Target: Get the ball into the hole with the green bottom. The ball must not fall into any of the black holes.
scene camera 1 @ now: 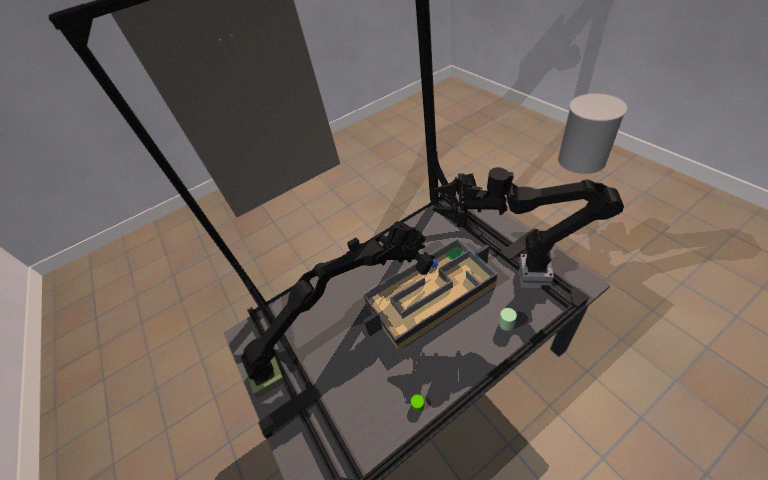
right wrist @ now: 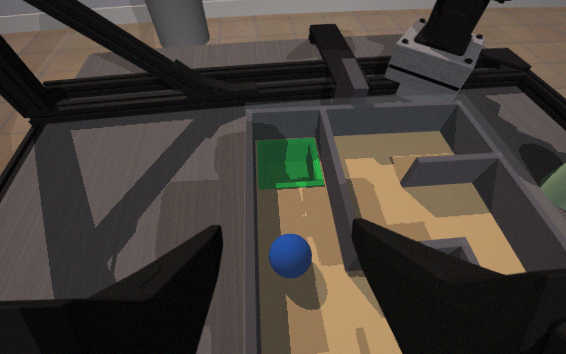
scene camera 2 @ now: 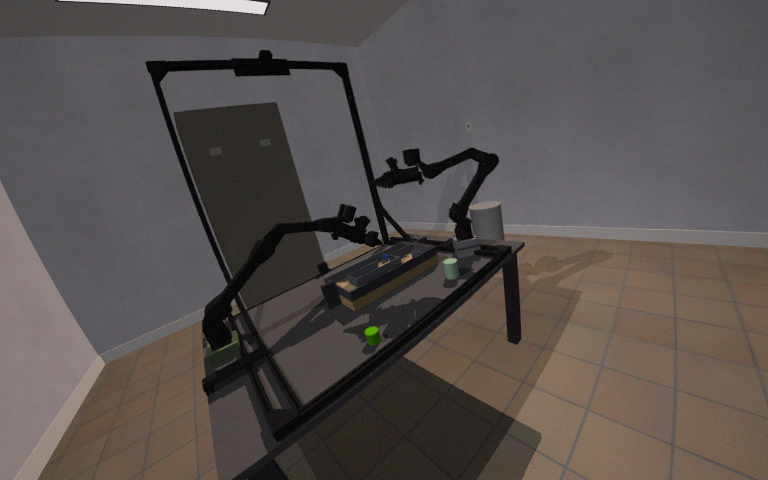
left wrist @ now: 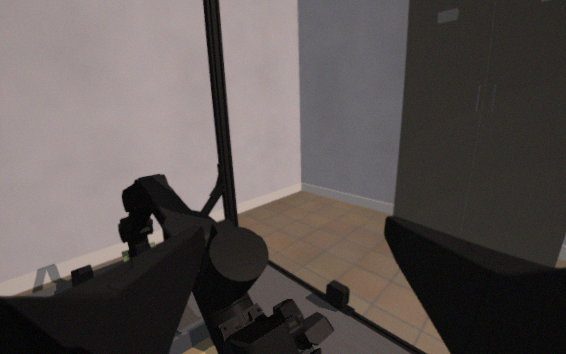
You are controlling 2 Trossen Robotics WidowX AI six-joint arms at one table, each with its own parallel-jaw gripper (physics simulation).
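Observation:
The blue ball (scene camera 1: 434, 263) (scene camera 2: 385, 256) (right wrist: 290, 255) rests on the light floor of the walled maze box (scene camera 1: 436, 316) (scene camera 2: 390, 286) (right wrist: 252, 225), in the lane along its left wall in the right wrist view. The green-bottomed hole (scene camera 1: 454, 253) (right wrist: 285, 162) lies at the far end of that lane, a short way beyond the ball. My right gripper (scene camera 1: 428, 264) (scene camera 2: 379, 242) (right wrist: 287, 231) is open and empty above this lane; the ball appears between its fingertips in the right wrist view. My left gripper (scene camera 1: 440, 195) (scene camera 2: 376, 182) (left wrist: 295, 230) is open and empty, high beyond the box. No black hole can be made out.
A pale green cylinder (scene camera 1: 508, 319) (scene camera 2: 450, 268) stands on the table near the box. A bright green cylinder (scene camera 1: 417, 402) (scene camera 2: 372, 336) stands near the front edge. Dark upright plates (scene camera 1: 373, 324) project from the box's ends. A black frame post (scene camera 1: 427, 101) (scene camera 2: 362, 135) rises behind the table.

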